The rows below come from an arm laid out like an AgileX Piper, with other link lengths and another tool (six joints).
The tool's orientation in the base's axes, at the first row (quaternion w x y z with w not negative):
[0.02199 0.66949 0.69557 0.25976]
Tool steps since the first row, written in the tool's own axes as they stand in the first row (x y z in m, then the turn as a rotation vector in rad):
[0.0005 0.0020 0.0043 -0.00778 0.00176 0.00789]
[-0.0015 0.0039 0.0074 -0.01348 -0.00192 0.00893]
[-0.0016 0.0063 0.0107 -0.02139 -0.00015 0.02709]
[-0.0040 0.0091 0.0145 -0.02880 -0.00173 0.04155]
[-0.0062 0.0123 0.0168 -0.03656 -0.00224 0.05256]
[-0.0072 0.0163 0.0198 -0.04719 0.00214 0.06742]
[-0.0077 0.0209 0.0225 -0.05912 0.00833 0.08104]
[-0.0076 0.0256 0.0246 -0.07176 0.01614 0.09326]
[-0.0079 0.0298 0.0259 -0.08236 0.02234 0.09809]
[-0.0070 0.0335 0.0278 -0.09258 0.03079 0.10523]
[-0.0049 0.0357 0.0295 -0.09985 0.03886 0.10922]
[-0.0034 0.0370 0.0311 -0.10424 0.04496 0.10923]
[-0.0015 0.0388 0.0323 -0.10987 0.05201 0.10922]
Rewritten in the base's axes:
[0.0034 0.0018 -0.0028 0.00540 -0.00477 -0.00860]
[0.0065 0.0009 -0.0053 0.00300 -0.00968 -0.01274]
[0.0100 0.0018 -0.0073 0.01231 -0.01117 -0.03025]
[0.0143 0.0008 -0.0102 0.01709 -0.01331 -0.04571]
[0.0183 -0.0007 -0.0117 0.02158 -0.01695 -0.05789]
[0.0232 -0.0007 -0.0130 0.03232 -0.02218 -0.07239]
[0.0285 -0.0004 -0.0137 0.04439 -0.02910 -0.08552]
[0.0336 0.0002 -0.0137 0.05750 -0.03721 -0.09704]
[0.0380 0.0002 -0.0132 0.06612 -0.04579 -0.10215]
[0.0421 0.0016 -0.0131 0.07764 -0.05332 -0.10826]
[0.0445 0.0041 -0.0131 0.08732 -0.05910 -0.11086]
[0.0462 0.0060 -0.0135 0.09339 -0.06343 -0.10988]
[0.0481 0.0081 -0.0132 0.10045 -0.06896 -0.10890]

